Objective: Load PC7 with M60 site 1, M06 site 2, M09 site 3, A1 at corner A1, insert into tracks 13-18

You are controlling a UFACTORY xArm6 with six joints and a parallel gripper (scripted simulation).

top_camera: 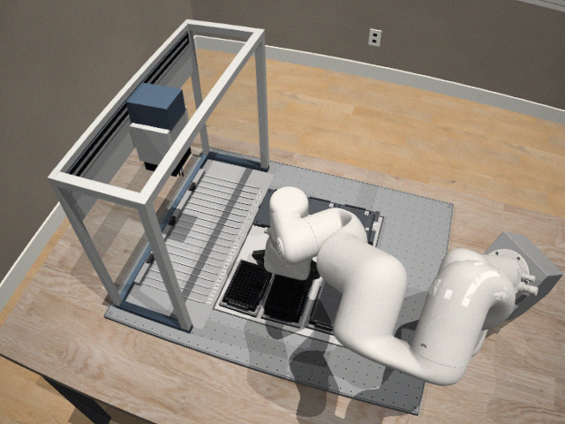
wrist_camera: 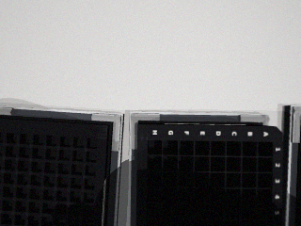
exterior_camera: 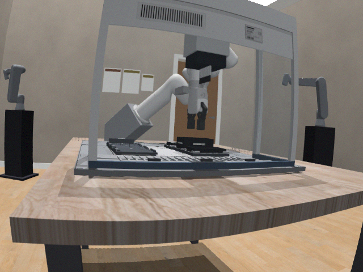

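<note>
My hand is 90 mm above the nest S2. The rest, counted from my hand: plate carrier PC7: 100 mm ahead, 250 mm to the right, 80 mm below.
</note>
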